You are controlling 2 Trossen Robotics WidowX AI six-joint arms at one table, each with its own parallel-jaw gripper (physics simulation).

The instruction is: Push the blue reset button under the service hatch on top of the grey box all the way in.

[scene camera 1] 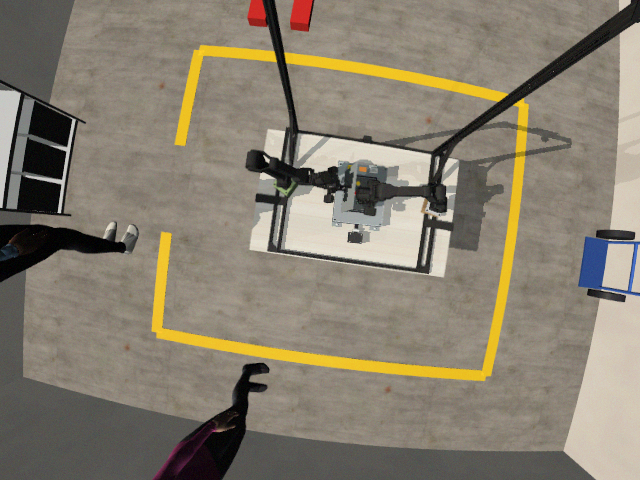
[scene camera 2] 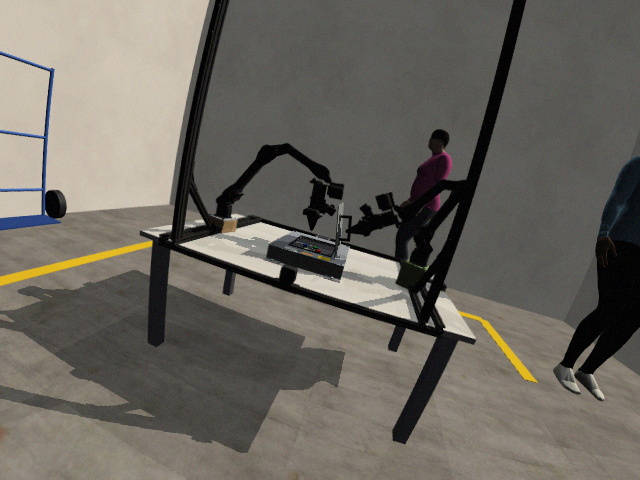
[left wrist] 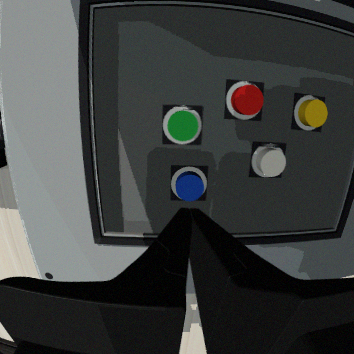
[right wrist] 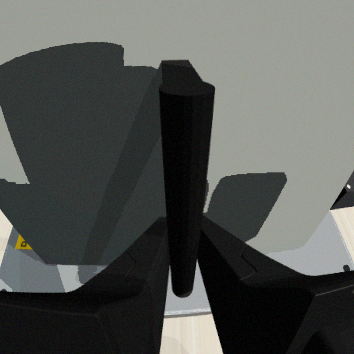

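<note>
The grey box (scene camera 2: 305,262) (left wrist: 42,165) stands on the table. Its service hatch (scene camera 2: 339,227) (right wrist: 280,120) is open and stands upright. The blue button (left wrist: 189,186) shows uncovered in its pale ring, at the lower left of the recessed panel; how far its cap stands out is hard to tell. My left gripper (scene camera 2: 312,227) (left wrist: 187,216) is shut and empty and points down over the panel. Its tips appear just below the blue button in the left wrist view, apart from it. My right gripper (right wrist: 180,224) is shut on the hatch's black handle (right wrist: 186,150) (scene camera 2: 350,223).
Green (left wrist: 183,125), red (left wrist: 247,100), yellow (left wrist: 313,113) and white (left wrist: 270,162) buttons sit near the blue one. The panel has a raised dark rim (left wrist: 89,150). A black frame (scene camera 2: 193,124) surrounds the table (scene camera 2: 372,297). Two people stand beyond the table.
</note>
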